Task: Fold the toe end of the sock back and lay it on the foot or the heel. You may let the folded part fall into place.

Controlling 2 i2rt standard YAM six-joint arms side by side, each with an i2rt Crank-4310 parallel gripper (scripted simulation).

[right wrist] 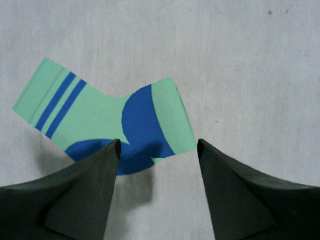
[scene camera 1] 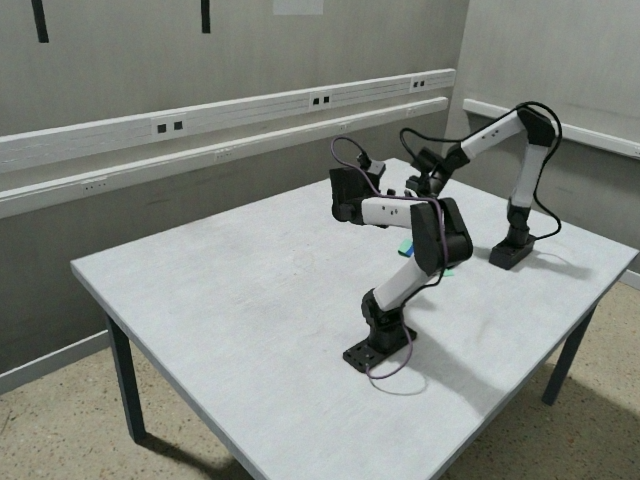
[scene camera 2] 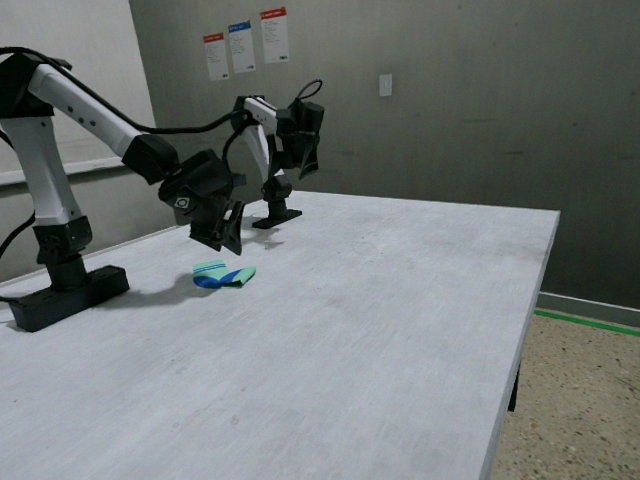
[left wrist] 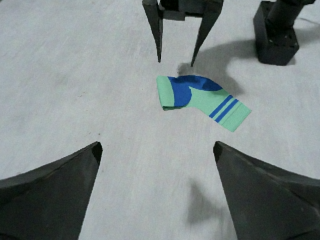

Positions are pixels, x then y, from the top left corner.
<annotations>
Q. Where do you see a sock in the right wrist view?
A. At 152, 124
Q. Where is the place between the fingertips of my right gripper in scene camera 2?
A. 230, 251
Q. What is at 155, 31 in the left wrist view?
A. My right gripper.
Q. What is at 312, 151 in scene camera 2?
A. My left gripper.
</annotations>
